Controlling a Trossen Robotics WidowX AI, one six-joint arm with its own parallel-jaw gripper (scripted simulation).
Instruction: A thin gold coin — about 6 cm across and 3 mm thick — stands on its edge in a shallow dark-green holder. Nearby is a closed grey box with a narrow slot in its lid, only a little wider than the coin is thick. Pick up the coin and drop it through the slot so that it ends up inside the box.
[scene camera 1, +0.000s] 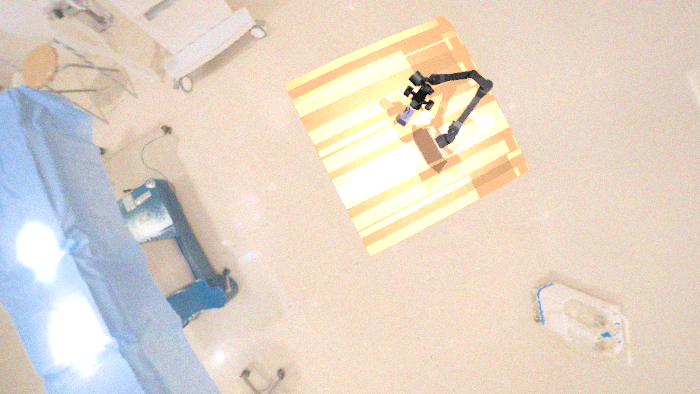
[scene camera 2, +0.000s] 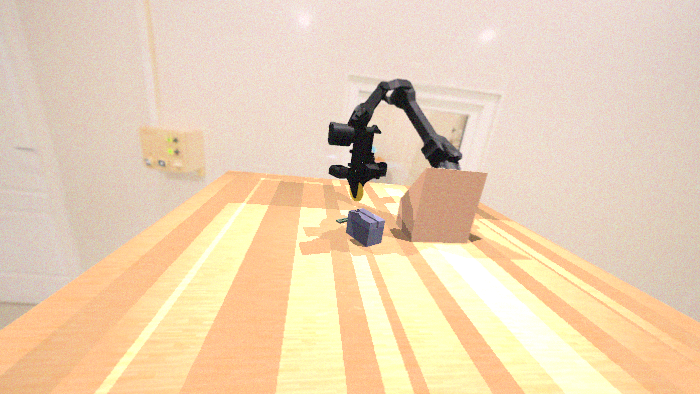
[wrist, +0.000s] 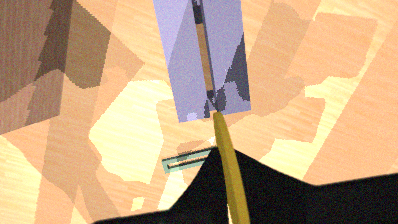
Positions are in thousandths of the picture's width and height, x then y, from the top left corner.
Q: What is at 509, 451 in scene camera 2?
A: My gripper.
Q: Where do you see my gripper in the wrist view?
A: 557, 685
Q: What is my gripper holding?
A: A gold coin.
